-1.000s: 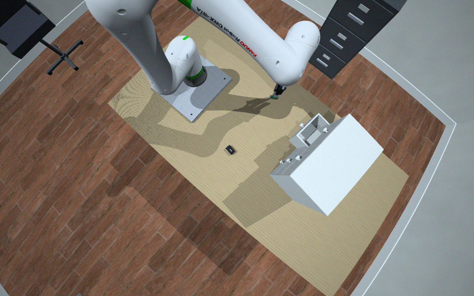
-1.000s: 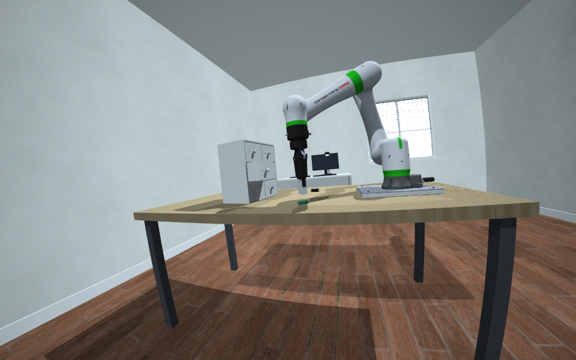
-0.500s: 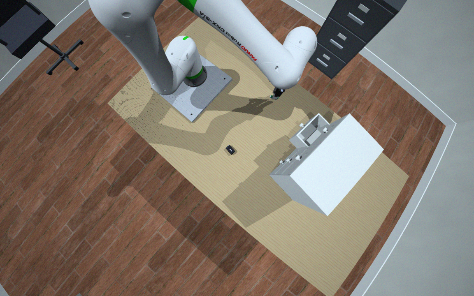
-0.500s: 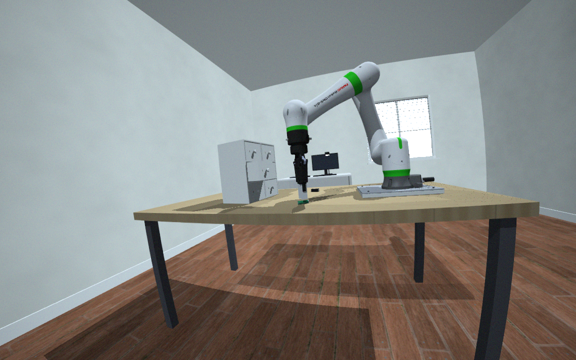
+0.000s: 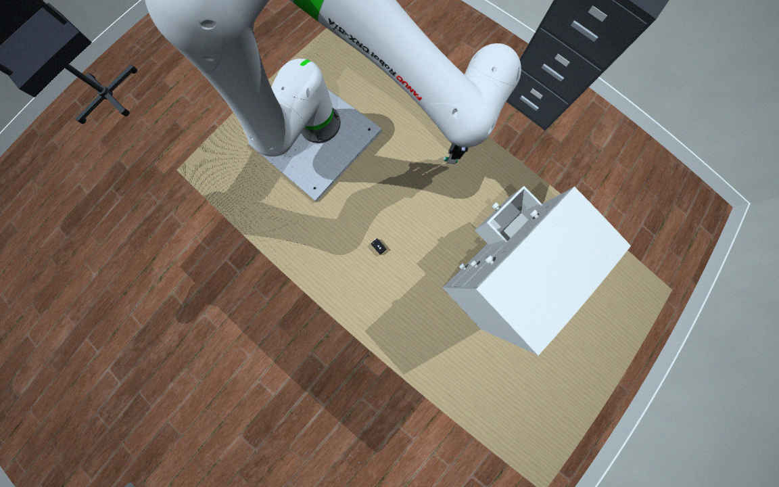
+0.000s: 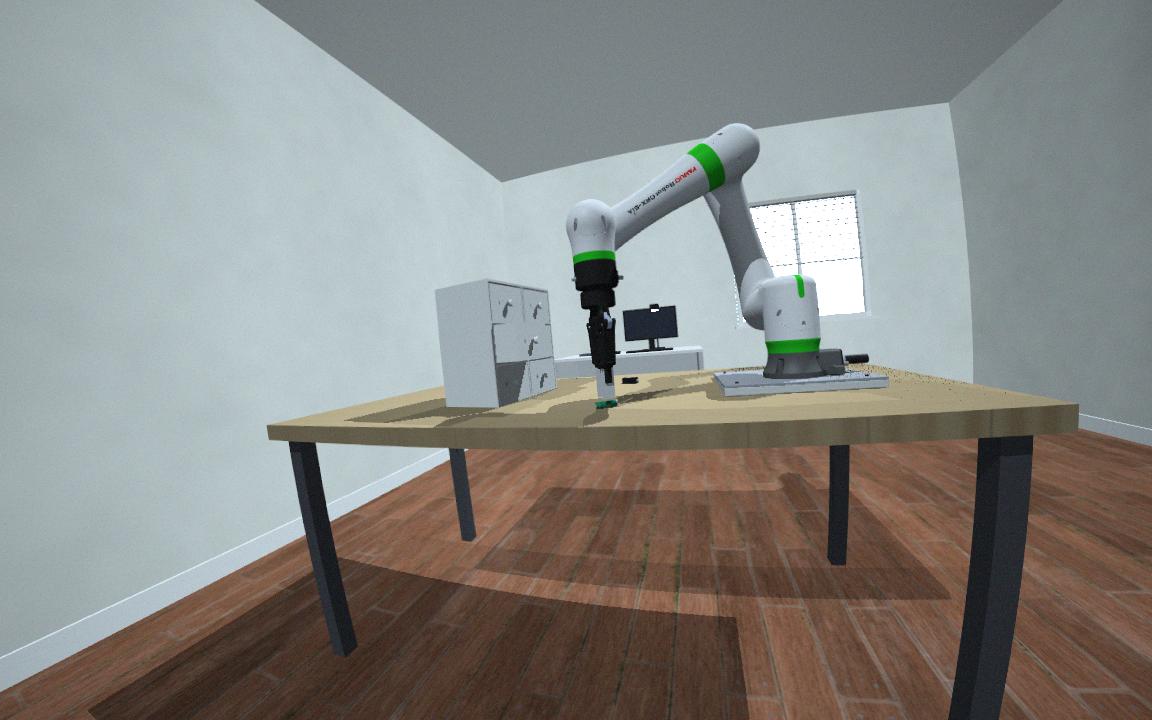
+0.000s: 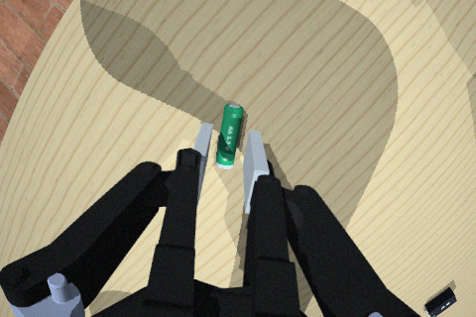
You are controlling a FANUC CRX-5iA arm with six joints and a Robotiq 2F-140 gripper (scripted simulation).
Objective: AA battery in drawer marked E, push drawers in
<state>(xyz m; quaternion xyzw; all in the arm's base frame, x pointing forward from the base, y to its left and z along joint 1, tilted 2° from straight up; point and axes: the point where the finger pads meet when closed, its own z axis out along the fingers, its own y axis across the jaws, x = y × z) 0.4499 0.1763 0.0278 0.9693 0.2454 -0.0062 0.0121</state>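
My gripper is now 50 mm above the green AA battery. Round my hand: black block 400 mm to the right, 50 mm below, 20 mm behind.
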